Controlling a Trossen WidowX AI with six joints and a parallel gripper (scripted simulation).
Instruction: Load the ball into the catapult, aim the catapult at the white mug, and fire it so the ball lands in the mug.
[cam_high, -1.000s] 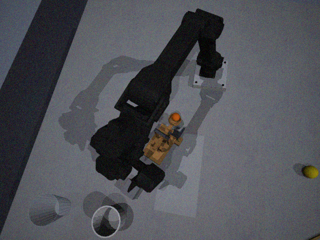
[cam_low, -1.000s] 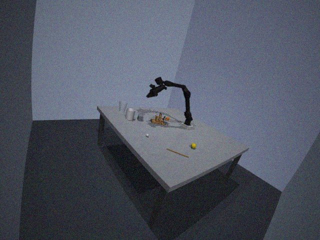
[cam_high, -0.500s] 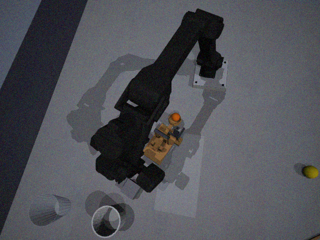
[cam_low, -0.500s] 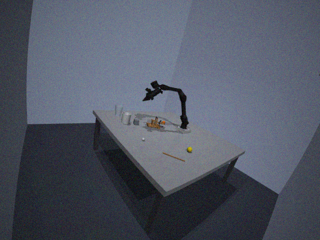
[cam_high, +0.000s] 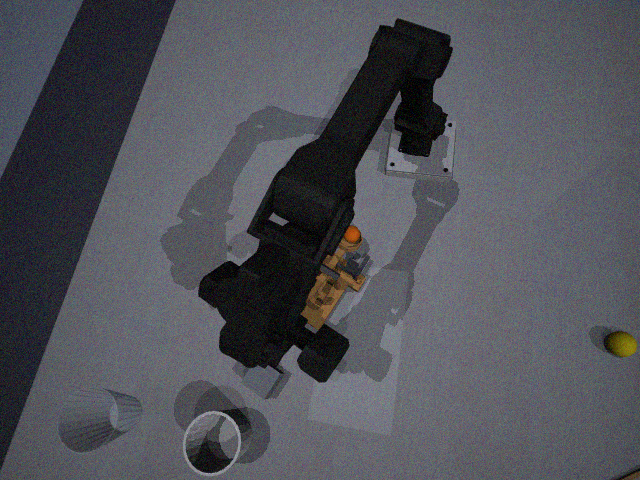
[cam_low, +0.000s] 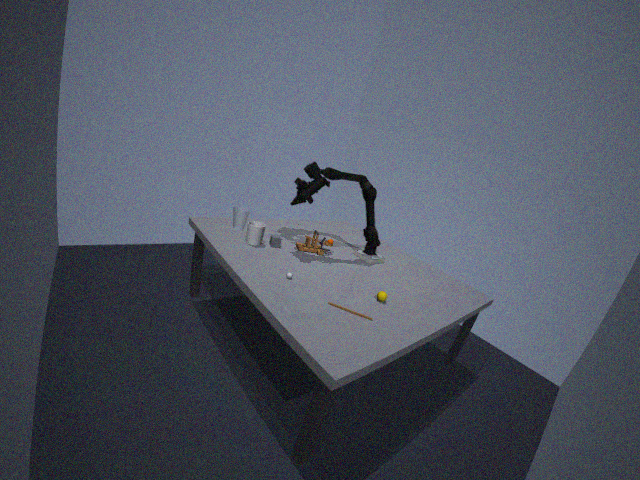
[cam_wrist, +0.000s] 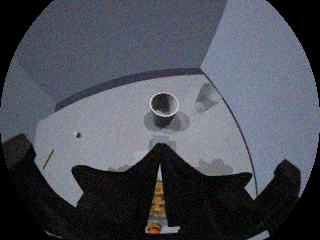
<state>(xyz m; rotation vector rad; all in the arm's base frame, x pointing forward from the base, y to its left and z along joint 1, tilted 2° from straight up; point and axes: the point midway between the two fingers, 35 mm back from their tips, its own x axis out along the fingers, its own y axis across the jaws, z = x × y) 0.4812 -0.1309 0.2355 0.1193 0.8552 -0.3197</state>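
My gripper tip is 26 cm past the orange ball, 7 cm to the right of it and 17 cm above it. Also, from my gripper tip: grey cube: 3 cm ahead, 2 cm to the right, 21 cm below; then white mug: 14 cm ahead, 6 cm to the right, 20 cm below; then wooden catapult: 19 cm behind, 6 cm to the left, 18 cm below.
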